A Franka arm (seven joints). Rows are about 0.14 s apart.
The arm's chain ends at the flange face. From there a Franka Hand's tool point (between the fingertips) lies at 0.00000 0.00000 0.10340 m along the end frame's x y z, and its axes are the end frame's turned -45 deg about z.
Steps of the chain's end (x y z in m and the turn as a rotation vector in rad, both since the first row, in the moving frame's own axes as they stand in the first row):
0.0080, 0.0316, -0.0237, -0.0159, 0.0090, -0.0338
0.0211, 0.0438, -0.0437, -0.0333, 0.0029, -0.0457
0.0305, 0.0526, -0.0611, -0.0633, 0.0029, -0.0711
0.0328, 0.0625, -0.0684, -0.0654, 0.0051, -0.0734
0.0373, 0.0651, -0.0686, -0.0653, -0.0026, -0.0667
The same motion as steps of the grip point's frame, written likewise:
-0.0172, 0.0298, -0.0237, -0.0176, -0.0049, -0.0338
-0.0182, 0.0486, -0.0438, -0.0256, -0.0215, -0.0457
-0.0199, 0.0638, -0.0613, -0.0468, -0.0427, -0.0711
-0.0252, 0.0727, -0.0686, -0.0499, -0.0426, -0.0734
-0.0245, 0.0772, -0.0688, -0.0443, -0.0480, -0.0667

